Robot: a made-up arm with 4 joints. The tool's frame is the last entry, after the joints. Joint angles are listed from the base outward. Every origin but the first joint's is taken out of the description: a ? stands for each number. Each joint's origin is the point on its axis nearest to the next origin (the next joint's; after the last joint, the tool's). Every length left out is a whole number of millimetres.
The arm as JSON. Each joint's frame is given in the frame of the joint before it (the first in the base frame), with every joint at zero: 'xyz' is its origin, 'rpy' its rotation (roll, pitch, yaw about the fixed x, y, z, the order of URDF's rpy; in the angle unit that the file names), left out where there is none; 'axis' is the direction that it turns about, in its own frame. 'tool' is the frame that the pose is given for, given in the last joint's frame.
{
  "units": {
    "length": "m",
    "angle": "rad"
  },
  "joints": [
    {
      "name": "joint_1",
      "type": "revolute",
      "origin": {
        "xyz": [
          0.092,
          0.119,
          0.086
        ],
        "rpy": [
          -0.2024,
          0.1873,
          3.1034
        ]
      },
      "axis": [
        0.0,
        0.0,
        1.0
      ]
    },
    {
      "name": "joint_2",
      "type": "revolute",
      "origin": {
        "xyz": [
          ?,
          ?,
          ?
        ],
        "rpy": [
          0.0,
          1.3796,
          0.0
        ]
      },
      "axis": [
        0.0,
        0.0,
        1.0
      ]
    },
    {
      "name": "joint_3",
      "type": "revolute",
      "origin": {
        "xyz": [
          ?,
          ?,
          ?
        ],
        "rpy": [
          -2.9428,
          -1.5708,
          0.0
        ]
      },
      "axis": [
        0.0,
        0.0,
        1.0
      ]
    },
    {
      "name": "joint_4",
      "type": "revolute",
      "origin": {
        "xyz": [
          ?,
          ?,
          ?
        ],
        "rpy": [
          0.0,
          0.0,
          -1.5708
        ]
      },
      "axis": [
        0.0,
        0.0,
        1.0
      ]
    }
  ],
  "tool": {
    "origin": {
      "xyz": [
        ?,
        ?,
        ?
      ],
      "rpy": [
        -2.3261,
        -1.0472,
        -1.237
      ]
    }
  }
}
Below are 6 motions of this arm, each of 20 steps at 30 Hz.
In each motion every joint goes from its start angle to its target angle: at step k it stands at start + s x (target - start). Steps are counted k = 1, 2, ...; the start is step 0. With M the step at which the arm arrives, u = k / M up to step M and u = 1 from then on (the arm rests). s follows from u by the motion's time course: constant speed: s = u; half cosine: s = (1 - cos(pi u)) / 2; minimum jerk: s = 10 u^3 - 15 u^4 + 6 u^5.
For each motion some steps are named. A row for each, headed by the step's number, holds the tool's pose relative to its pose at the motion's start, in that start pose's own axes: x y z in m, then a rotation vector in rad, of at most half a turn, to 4 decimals.
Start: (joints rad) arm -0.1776 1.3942 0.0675 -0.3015
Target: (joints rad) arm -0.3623 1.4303 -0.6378 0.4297
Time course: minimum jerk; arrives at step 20
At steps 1, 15, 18, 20:
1: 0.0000 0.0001 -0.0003 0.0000 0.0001 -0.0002
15: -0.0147 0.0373 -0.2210 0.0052 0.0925 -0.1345
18: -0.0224 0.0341 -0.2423 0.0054 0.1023 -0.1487
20: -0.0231 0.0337 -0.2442 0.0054 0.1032 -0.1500

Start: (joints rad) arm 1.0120 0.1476 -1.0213 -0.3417
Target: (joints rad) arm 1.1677 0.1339 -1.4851 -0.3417
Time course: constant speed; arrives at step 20
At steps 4, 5, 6, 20:
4: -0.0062 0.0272 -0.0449 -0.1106 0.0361 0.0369
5: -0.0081 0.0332 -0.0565 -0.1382 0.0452 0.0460
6: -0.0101 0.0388 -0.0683 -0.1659 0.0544 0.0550
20: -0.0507 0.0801 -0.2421 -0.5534 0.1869 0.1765

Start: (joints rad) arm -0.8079 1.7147 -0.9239 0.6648
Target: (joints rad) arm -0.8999 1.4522 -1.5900 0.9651
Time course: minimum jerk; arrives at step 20
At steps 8, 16, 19, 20:
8: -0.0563 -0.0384 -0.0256 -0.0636 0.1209 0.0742
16: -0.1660 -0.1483 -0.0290 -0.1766 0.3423 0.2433
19: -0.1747 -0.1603 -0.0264 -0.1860 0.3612 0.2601
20: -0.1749 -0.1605 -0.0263 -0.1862 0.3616 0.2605

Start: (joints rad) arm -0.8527 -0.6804 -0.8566 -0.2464
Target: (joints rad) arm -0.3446 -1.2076 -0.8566 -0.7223
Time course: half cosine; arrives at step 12
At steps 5, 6, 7, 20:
5: -0.0422 0.0124 -0.0121 -0.1957 0.1976 0.2604
6: -0.0557 0.0136 -0.0127 -0.2578 0.2651 0.3536
7: -0.0681 0.0135 -0.0114 -0.3161 0.3314 0.4481
20: -0.0950 0.0068 0.0029 -0.4592 0.5129 0.7259

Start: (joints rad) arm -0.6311 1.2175 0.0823 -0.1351
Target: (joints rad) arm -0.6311 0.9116 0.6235 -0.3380
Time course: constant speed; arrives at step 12
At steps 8, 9, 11, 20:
8: 0.0474 -0.1051 0.1562 0.2890 0.0909 -0.0221
9: 0.0555 -0.1222 0.1719 0.3243 0.1037 -0.0276
11: 0.0730 -0.1587 0.2001 0.3944 0.1303 -0.0407
20: 0.0822 -0.1779 0.2126 0.4290 0.1440 -0.0481

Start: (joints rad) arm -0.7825 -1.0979 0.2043 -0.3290
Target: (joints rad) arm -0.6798 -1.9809 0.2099 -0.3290
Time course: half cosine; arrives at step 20
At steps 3, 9, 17, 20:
3: 0.0037 -0.0059 0.0090 0.0200 0.0392 0.0176
9: 0.0421 -0.0489 0.0631 0.1589 0.3034 0.1305
17: 0.1316 -0.1160 0.1093 0.3718 0.6786 0.2760
20: 0.1427 -0.1230 0.1114 0.3950 0.7173 0.2902

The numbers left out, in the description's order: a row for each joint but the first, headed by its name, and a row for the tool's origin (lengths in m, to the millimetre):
joint_2: -0.01 0.005 0.0
joint_3: -0.258 -0.055 0.0
joint_4: -0.357 0.127 0.0
tool: 0.061 -0.028 0.0

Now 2 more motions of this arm.
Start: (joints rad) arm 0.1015 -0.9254 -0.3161 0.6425
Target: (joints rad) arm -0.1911 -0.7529 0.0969 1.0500
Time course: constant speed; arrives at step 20
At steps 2, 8, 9, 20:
2: 0.0022 0.0007 0.0172 0.0914 -0.0508 -0.0176
8: 0.0049 -0.0026 0.0694 0.3718 -0.1956 -0.0679
9: 0.0048 -0.0039 0.0781 0.4194 -0.2186 -0.0759
20: -0.0056 -0.0333 0.1692 0.9572 -0.4505 -0.1602

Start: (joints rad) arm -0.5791 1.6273 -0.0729 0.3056
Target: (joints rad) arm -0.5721 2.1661 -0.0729 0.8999
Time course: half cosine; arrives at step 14
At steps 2, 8, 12, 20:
2: -0.0006 -0.0011 -0.0072 0.0145 -0.0350 -0.0124
8: 0.0043 -0.0185 -0.0917 0.1929 -0.4402 -0.1004
12: 0.0189 -0.0337 -0.1429 0.3114 -0.6865 -0.1048
20: 0.0218 -0.0362 -0.1502 0.3293 -0.7222 -0.1022

